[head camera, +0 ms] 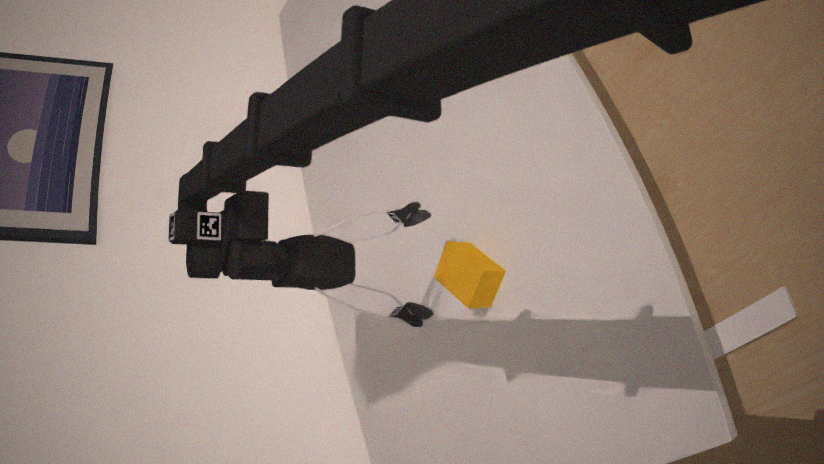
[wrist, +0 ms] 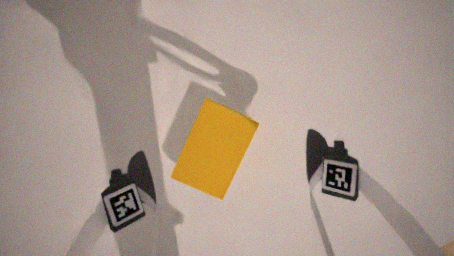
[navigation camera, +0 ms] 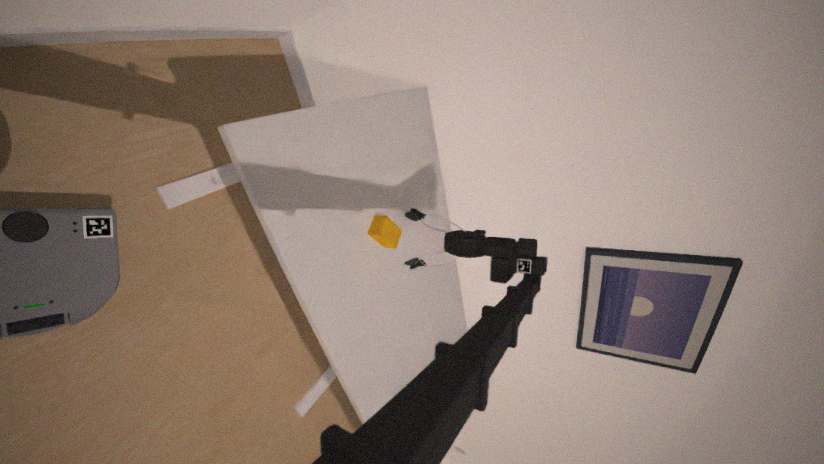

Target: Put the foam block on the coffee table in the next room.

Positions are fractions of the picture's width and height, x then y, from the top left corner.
Labels:
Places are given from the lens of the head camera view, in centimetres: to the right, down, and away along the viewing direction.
my gripper (head camera: 0.52,0.57): 2, 4, 78
yellow foam block (head camera: 0.57,0.60): 8, 6, 78

